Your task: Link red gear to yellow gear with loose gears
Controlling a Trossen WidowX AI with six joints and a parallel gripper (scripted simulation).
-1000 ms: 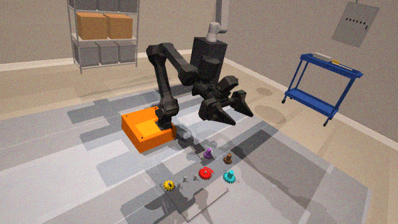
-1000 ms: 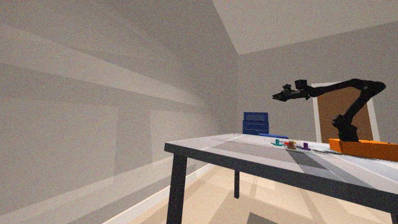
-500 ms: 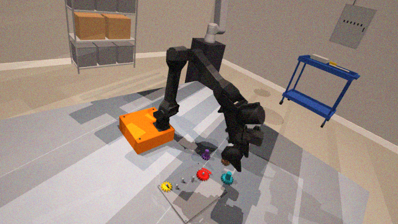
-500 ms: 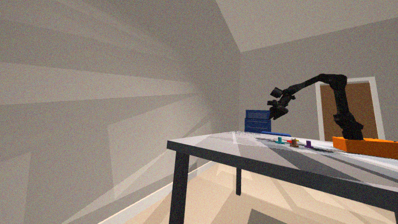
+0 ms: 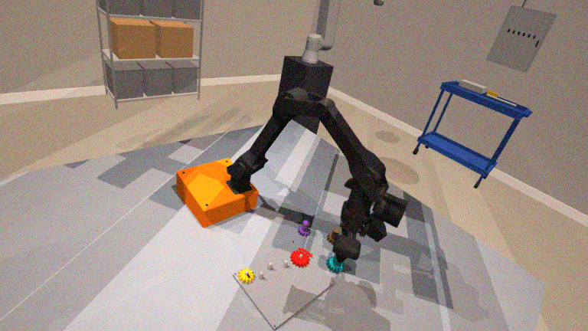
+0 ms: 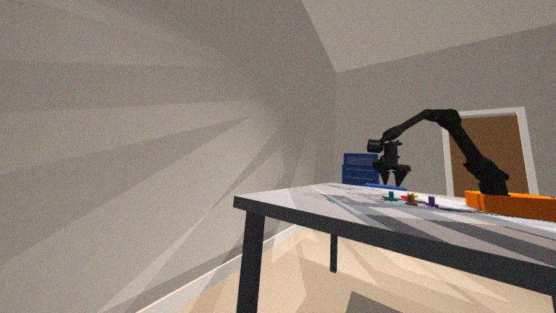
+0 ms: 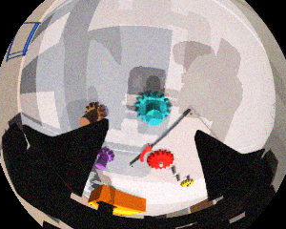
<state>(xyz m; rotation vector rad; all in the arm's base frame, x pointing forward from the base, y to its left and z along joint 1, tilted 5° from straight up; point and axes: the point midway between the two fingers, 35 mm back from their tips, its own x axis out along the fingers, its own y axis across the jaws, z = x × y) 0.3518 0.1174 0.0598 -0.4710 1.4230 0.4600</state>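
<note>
Right now the teal gear is 50 mm below my gripper tip. Also, from my gripper tip: red arrow 80 mm behind, 60 mm below, 50 mm to the right; brown gear 70 mm behind, 60 mm to the left, 50 mm below; red gear 80 mm to the right, 60 mm behind, 50 mm below.
</note>
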